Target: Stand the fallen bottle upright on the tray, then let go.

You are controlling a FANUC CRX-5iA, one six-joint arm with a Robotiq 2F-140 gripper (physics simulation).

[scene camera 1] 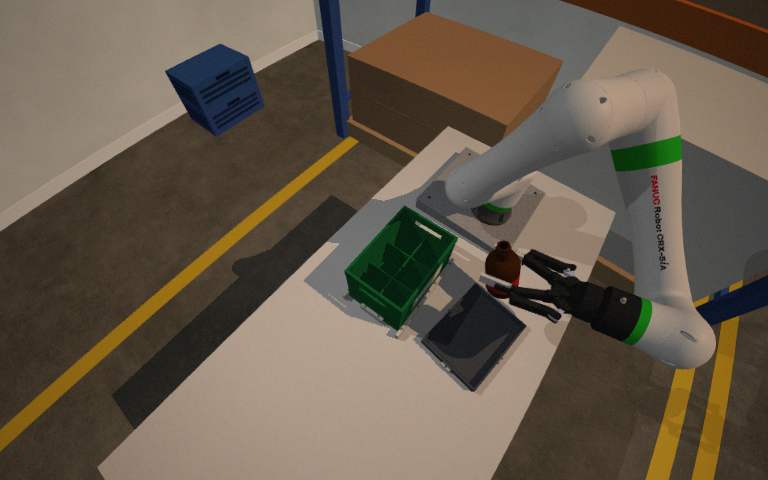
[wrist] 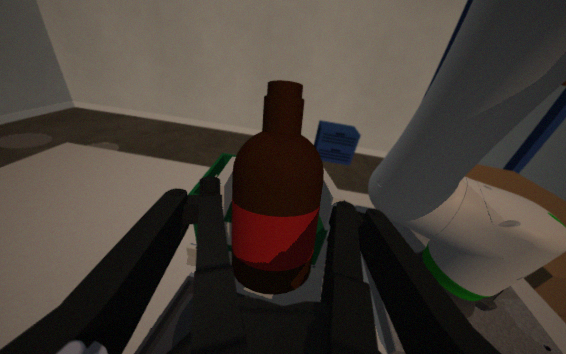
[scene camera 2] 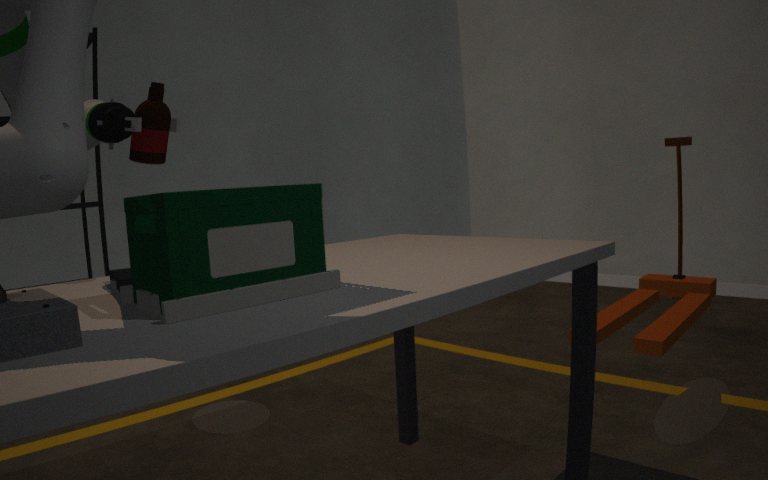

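Seen in the pictures: gripper, fingertip midpoint: point(scene camera 1: 487, 262) point(scene camera 2: 159, 124); arm's base, link origin: point(scene camera 1: 490, 208).
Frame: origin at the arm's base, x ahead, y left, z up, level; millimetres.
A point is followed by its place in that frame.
The brown bottle point(scene camera 1: 501, 264) {x 416, y 78, z 327 mm} point(scene camera 2: 152, 110) {x 380, y 51, z 305 mm} point(wrist: 278, 172) {x 398, y 114, z 317 mm} with a red label is in the air, neck up and base down. It leans slightly in the scene camera 2 view. My gripper point(scene camera 1: 507, 268) point(scene camera 2: 153, 123) {x 394, y 53, z 278 mm} point(wrist: 277, 174) {x 394, y 53, z 278 mm} lies roughly level and is shut on the bottle's body, one finger on each side. The dark tray point(scene camera 1: 481, 333) {x 426, y 147, z -29 mm} lies on the table, apart from the bottle. In the scene camera 1 view the bottle shows above the tray's upper right corner. In the scene camera 2 view the crate hides most of the tray.
A green divided crate point(scene camera 1: 403, 271) {x 389, y -142, z 14 mm} point(scene camera 2: 189, 243) {x 288, y -226, z 69 mm} stands beside the tray, with low pale rails along its foot. The robot's base plate point(scene camera 1: 453, 212) {x 95, y -106, z 8 mm} point(scene camera 2: 39, 328) {x 66, y -237, z -4 mm} is on the same table point(scene camera 1: 317, 390) {x 800, y -171, z -35 mm} point(scene camera 2: 453, 249) {x 1034, y -185, z -34 mm}. Large brown boxes point(scene camera 1: 453, 50) stand behind the base.
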